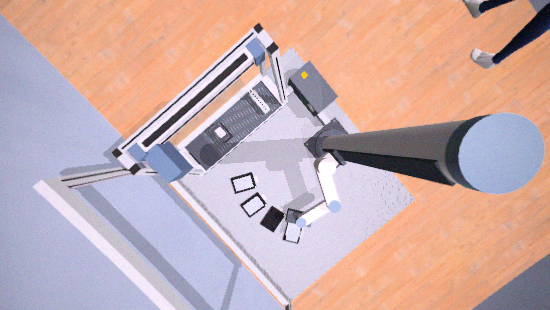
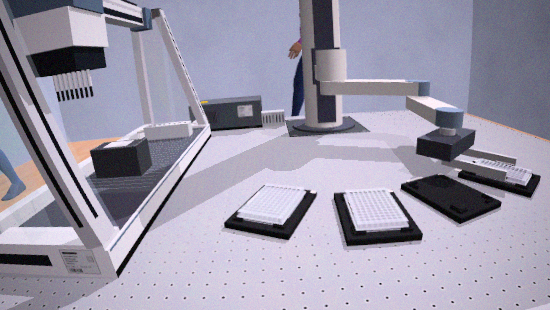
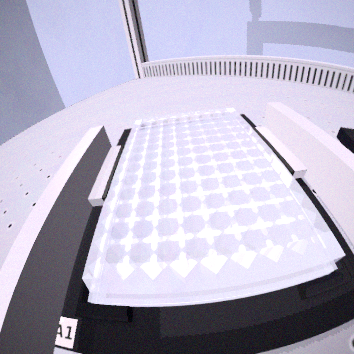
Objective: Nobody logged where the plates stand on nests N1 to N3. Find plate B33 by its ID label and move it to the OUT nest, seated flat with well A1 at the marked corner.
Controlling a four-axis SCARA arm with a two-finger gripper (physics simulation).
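Frame: origin at the arm's base, x up, y ahead, z left, level; centimetres.
Seen in the pictures: gripper, fingertip midpoint: (image 1: 293,236) (image 2: 511,168) (image 3: 187,125); arm's base, link origin: (image 2: 323,128).
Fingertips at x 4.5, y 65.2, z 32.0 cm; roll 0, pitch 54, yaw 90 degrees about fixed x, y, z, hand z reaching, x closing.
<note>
Pixels of each thing's middle, then the offset from my fingertips to it. "pt": a spot on its surface instead.
- clear 96-well plate, body centre: (image 3: 193,164) (image 2: 500,171) (image 1: 293,232) dx -1.3, dy -1.8, dz -1.3 cm
- corner tag A1, surface spot: (image 3: 66,332) pt dx -2.0, dy -11.0, dz -1.3 cm
- dark grey box, surface spot: (image 2: 232,112) pt dx +4.1, dy -68.7, dz -68.8 cm
- slotted rail, surface spot: (image 3: 240,70) pt dx -1.9, dy +35.2, dz +5.4 cm
A clear 96-well plate (image 1: 293,233) (image 2: 518,174) (image 3: 200,200) lies in a black nest (image 2: 533,187) (image 3: 225,322). The corner tag A1 (image 3: 66,332) shows at the near left of that nest. My gripper (image 2: 509,168) (image 3: 187,125) is low over it, its two pads closed in against the plate's long sides. The plate looks level in the nest. A black nest (image 1: 272,219) (image 2: 447,195) beside it holds no plate. Two more plates, one (image 1: 253,205) (image 2: 377,209) in the middle and one (image 1: 243,183) (image 2: 272,204) further left, sit in black nests. No ID label is readable.
The arm's column (image 2: 322,105) stands behind the nests. A framed pipetting machine (image 1: 200,100) (image 2: 75,150) with a dark deck stands on the left. A dark grey box (image 1: 314,90) (image 2: 232,112) is at the back. A slotted rail (image 3: 240,70) runs beyond the plate.
</note>
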